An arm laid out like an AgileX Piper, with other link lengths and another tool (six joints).
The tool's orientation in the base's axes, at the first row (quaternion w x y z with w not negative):
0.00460, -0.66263, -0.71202, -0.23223
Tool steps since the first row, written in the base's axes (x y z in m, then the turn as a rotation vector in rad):
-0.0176, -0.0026, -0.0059, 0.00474, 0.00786, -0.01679
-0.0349, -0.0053, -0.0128, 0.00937, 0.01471, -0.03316
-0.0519, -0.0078, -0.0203, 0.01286, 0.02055, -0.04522
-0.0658, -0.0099, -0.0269, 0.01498, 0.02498, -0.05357
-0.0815, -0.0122, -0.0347, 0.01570, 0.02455, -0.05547
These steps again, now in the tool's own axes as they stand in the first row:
-0.0022, -0.0186, -0.0009, 0.00155, -0.00086, 0.01905
-0.0048, -0.0372, -0.0009, 0.00229, -0.00170, 0.03736
-0.0074, -0.0558, -0.0002, 0.00357, -0.00223, 0.05114
-0.0098, -0.0711, 0.0008, 0.00486, -0.00287, 0.06072
-0.0125, -0.0885, 0.0023, 0.00377, -0.00281, 0.06248

